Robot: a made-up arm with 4 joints. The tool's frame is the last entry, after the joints. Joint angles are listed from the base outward.
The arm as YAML. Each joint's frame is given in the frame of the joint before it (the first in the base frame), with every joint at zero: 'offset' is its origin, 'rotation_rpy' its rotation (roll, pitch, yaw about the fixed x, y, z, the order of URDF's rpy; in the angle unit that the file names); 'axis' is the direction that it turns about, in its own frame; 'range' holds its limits. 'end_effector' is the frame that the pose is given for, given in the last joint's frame.
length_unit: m
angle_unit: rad
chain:
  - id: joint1
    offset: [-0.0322, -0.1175, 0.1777]
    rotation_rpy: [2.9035, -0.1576, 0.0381]
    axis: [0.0, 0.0, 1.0]
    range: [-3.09, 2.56]
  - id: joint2
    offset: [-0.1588, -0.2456, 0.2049]
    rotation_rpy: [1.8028, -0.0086, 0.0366]
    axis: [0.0, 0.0, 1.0]
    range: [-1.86, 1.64]
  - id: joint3
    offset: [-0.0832, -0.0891, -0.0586]
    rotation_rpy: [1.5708, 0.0, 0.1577]
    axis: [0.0, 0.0, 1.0]
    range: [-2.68, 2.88]
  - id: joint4
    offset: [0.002, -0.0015, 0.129]
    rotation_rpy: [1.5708, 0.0, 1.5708]
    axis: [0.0, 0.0, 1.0]
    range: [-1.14, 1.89]
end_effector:
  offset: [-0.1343, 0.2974, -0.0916]
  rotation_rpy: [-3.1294, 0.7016, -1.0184]
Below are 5 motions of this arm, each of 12 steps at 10 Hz.
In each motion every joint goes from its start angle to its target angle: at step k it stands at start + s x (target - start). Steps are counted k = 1, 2, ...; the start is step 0. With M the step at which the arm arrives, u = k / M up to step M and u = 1 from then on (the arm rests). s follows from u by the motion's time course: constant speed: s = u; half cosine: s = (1 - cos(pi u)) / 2; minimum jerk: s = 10 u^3 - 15 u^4 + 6 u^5.
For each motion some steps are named. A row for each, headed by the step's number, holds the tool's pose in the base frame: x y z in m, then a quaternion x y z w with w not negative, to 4 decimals.
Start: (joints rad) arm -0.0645 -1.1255 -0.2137 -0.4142
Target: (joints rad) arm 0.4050 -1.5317 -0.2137 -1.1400
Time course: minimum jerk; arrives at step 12
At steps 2, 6, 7, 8, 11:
2: -0.7225 -0.0010 -0.0394 -0.8361 -0.0832 0.5350 0.0881
6: -0.6261 0.2487 -0.1502 -0.8707 0.1493 0.4308 0.1846
7: -0.5666 0.3208 -0.1816 -0.8650 0.2244 0.3912 0.2199
8: -0.5035 0.3777 -0.2060 -0.8528 0.2894 0.3540 0.2523
11: -0.3944 0.4468 -0.2352 -0.8222 0.3819 0.2953 0.3016

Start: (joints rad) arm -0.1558 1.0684 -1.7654 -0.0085
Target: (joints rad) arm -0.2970 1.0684 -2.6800 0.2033
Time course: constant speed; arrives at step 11
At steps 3, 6, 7, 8, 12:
3: 0.1349 0.1948 0.2887 -0.2454 0.5797 0.5766 0.5209
6: 0.1208 0.2306 0.2568 -0.3166 0.6227 0.4840 0.5270
7: 0.1164 0.2415 0.2440 -0.3404 0.6347 0.4518 0.5264
8: 0.1122 0.2516 0.2302 -0.3642 0.6454 0.4191 0.5246
12: 0.1013 0.2767 0.1832 -0.4340 0.6702 0.3179 0.5113

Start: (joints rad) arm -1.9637 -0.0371 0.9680 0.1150
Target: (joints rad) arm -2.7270 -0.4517 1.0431 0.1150
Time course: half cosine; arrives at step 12
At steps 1, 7, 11, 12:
1: 0.0611 -0.1373 0.4180 -0.4178 0.3718 -0.3260 0.7622
7: 0.1620 -0.1474 0.4369 -0.4720 0.3882 -0.0739 0.7881
11: 0.2343 -0.1178 0.4292 -0.5011 0.4005 0.0709 0.7638
12: 0.2377 -0.1156 0.4285 -0.5025 0.4011 0.0777 0.7619

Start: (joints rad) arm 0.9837 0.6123 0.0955 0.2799
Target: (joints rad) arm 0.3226 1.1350 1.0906 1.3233
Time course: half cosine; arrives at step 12
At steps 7, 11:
7: 0.0087 -0.3214 0.0132 0.0676 -0.6919 0.5552 0.4565
11: 0.0360 -0.2281 -0.1673 0.3613 -0.7227 0.3912 0.4406

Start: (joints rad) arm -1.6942 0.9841 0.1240 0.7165
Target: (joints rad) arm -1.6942 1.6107 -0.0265 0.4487
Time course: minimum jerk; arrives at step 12
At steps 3, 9, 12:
3: 0.1337 -0.0024 0.1468 -0.4180 -0.0107 -0.8842 0.2081
9: 0.0657 0.1114 -0.0185 -0.3966 -0.2772 -0.8459 0.2241
12: 0.0555 0.1190 -0.0464 -0.3953 -0.3114 -0.8340 0.2264

